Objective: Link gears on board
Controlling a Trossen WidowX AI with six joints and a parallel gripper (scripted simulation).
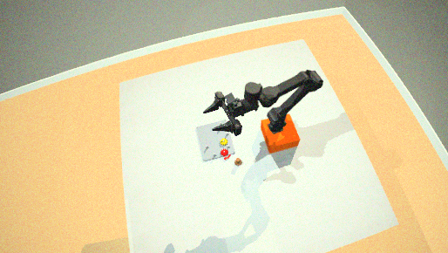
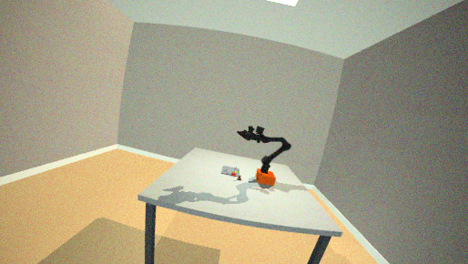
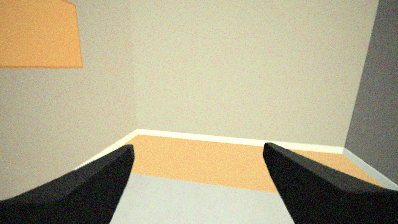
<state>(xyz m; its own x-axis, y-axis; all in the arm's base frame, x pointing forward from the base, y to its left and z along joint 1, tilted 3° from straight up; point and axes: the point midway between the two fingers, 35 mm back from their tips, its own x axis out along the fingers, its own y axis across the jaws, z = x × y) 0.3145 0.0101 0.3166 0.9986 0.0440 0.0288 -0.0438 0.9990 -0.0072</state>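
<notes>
The brown gear is 400 mm below my gripper tip, 90 mm behind it and 40 mm to the left of it. Also, from my gripper tip: yellow gear (400 mm below, 90 mm to the right, 70 mm behind); then red gear (400 mm below, 50 mm behind, 30 mm to the right); then red arrow (410 mm below, 50 mm behind).
</notes>
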